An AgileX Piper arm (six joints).
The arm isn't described. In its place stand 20 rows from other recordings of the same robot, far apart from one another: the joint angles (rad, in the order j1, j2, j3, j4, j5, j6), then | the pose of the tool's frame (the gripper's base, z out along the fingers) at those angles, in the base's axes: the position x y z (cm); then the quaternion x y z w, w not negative.
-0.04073, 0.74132, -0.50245, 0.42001, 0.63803, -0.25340 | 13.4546 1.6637 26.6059 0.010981 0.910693 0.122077 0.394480
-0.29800, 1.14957, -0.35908, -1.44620, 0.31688, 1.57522 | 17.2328 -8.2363 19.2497 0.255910 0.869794 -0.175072 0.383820
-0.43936, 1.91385, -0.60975, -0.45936, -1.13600, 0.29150 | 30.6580 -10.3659 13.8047 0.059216 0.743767 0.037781 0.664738
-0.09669, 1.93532, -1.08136, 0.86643, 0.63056, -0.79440 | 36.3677 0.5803 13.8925 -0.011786 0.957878 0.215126 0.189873
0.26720, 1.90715, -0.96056, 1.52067, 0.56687, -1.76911 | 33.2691 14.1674 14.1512 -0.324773 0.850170 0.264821 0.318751
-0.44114, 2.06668, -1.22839, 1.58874, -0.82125, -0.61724 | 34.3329 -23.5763 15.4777 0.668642 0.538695 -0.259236 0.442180
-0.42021, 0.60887, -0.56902, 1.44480, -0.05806, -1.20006 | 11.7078 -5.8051 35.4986 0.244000 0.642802 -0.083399 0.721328
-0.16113, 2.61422, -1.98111, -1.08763, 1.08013, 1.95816 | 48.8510 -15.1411 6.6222 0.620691 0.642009 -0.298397 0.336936
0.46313, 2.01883, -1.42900, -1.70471, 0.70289, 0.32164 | 43.0515 14.9817 23.2708 -0.521013 0.611967 -0.492867 0.333353
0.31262, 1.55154, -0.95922, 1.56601, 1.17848, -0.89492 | 25.3412 17.0276 28.6803 -0.149868 0.756294 0.620300 0.144172
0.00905, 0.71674, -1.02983, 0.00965, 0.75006, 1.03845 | 12.0290 0.1687 42.4413 0.404218 0.712694 0.290803 0.494074
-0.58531, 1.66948, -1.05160, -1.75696, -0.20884, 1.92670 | 31.7530 -18.8211 24.4207 0.274361 0.829960 -0.011526 0.485550
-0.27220, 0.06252, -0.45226, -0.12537, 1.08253, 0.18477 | 0.4777 -1.1767 26.2586 0.199894 0.861154 -0.082824 0.459997
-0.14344, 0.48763, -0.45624, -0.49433, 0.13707, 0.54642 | 10.6400 -2.1328 31.9468 0.094679 0.723501 -0.053506 0.681704
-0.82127, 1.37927, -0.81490, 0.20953, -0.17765, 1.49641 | 20.4513 -22.4648 28.4794 0.770884 0.234485 0.239177 0.541801
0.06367, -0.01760, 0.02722, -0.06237, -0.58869, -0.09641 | 3.6524 0.5485 25.4139 -0.061742 0.433239 -0.030473 0.898645
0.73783, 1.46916, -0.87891, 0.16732, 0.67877, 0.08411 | 19.7040 19.1992 22.2735 -0.263083 0.943183 0.135651 0.150968
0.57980, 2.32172, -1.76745, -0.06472, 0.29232, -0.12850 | 43.6560 28.3868 14.7226 -0.341724 0.852756 0.067989 0.389113
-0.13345, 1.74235, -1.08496, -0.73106, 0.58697, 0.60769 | 34.5123 -8.0284 20.5334 0.097404 0.942750 -0.202682 0.246284
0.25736, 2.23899, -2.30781, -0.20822, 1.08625, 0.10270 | 49.1332 11.2104 31.0183 -0.089870 0.939873 -0.044797 0.326429
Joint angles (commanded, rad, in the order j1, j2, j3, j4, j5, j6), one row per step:
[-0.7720, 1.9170, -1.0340, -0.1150, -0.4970, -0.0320]
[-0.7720, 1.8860, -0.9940, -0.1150, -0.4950, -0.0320]
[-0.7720, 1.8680, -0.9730, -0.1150, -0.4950, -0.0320]
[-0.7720, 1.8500, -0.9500, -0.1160, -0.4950, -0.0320]
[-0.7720, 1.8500, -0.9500, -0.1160, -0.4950, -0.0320]
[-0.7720, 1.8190, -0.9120, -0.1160, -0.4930, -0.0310]
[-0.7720, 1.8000, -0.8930, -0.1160, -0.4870, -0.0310]
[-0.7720, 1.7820, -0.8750, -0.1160, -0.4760, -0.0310]
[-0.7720, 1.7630, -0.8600, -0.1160, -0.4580, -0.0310]
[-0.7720, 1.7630, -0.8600, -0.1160, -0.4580, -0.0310]
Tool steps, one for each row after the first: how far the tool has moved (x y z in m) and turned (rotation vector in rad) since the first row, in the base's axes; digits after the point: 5 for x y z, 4 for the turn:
[-0.00694, 0.00673, 0.00131, 0.0075, 0.0080, -0.0002]
[-0.01068, 0.01038, 0.00268, 0.0096, 0.0101, -0.0002]
[-0.01470, 0.01435, 0.00341, 0.0126, 0.0142, 0.0006]
[-0.01470, 0.01435, 0.00341, 0.0126, 0.0142, 0.0006]
[-0.02158, 0.02101, 0.00476, 0.0195, 0.0201, 0.0001]
[-0.02535, 0.02461, 0.00622, 0.0233, 0.0248, -0.0004]
[-0.02910, 0.02812, 0.00707, 0.0303, 0.0332, -0.0013]
[-0.03271, 0.03140, 0.00843, 0.0389, 0.0442, -0.0027]
[-0.03271, 0.03140, 0.00843, 0.0389, 0.0442, -0.0027]

